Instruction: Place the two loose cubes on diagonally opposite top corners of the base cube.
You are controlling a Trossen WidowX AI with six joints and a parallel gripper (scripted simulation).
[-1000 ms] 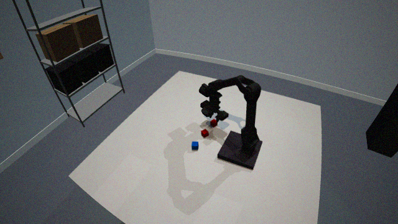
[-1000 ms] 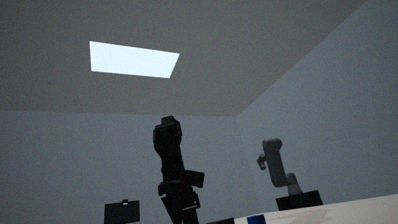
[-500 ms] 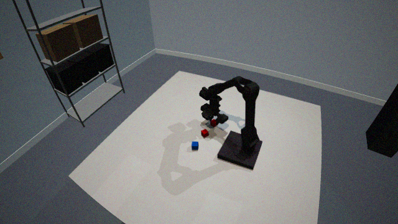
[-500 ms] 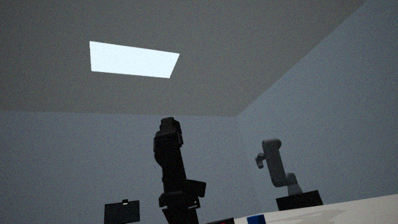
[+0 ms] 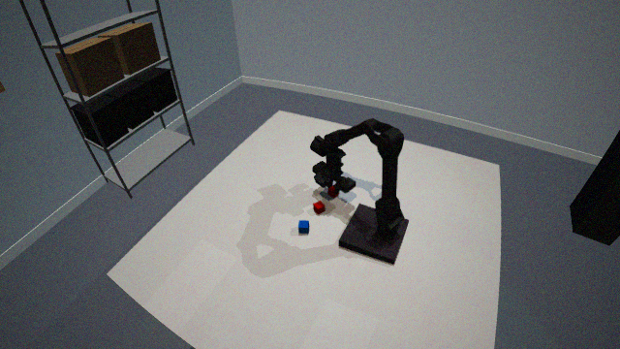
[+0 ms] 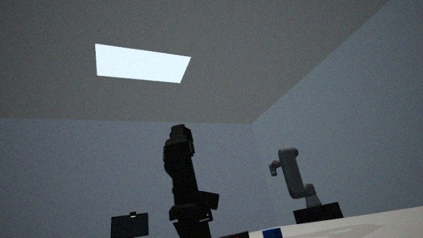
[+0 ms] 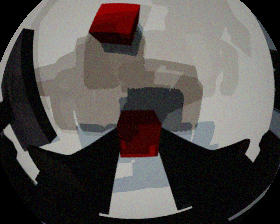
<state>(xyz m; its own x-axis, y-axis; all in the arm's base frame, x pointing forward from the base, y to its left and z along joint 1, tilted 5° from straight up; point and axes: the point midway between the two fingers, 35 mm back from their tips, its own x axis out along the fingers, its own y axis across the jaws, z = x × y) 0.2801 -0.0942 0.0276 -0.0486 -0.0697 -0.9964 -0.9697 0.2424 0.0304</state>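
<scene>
The blue base cube lies 210 mm to the left of my gripper tip.
</scene>
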